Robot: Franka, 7 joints.
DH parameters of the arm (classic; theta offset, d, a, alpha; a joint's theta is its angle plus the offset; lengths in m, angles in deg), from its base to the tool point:
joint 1: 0 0.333 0 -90
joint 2: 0 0 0 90
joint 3: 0 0.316 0.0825 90
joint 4: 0 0 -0.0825 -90
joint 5: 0 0.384 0 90
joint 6: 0 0 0.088 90
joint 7: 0 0.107 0 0
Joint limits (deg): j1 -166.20..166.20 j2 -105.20..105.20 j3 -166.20..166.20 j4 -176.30..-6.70 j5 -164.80..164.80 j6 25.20..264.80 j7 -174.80..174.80
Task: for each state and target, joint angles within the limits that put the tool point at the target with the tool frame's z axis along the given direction. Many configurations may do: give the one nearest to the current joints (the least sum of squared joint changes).
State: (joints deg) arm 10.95 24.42 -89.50 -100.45 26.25 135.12 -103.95
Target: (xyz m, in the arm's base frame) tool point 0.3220 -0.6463 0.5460 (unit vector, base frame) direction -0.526 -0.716 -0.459
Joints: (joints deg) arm -9.92 57.97 -85.69 -79.40 9.46 133.40 -103.95
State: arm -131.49 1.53 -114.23 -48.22 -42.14 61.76 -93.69
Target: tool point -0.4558 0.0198 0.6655 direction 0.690 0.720 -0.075
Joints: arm -88.97 28.36 -98.40 -96.04 -55.82 55.67 -93.69
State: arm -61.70 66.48 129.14 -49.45 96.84 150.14 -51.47
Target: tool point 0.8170 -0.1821 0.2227 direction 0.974 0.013 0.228
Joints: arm -33.18 96.43 96.89 -33.93 79.64 165.31 -51.47
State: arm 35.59 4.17 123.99 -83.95 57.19 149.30 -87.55
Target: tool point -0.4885 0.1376 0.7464 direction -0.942 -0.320 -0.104
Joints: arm 34.99 23.62 143.34 -109.16 57.10 160.91 -87.55
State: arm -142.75 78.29 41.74 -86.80 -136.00 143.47 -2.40
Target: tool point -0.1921 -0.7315 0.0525 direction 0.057 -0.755 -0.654
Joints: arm -142.72 104.91 69.40 -57.74 -103.13 163.98 -2.40
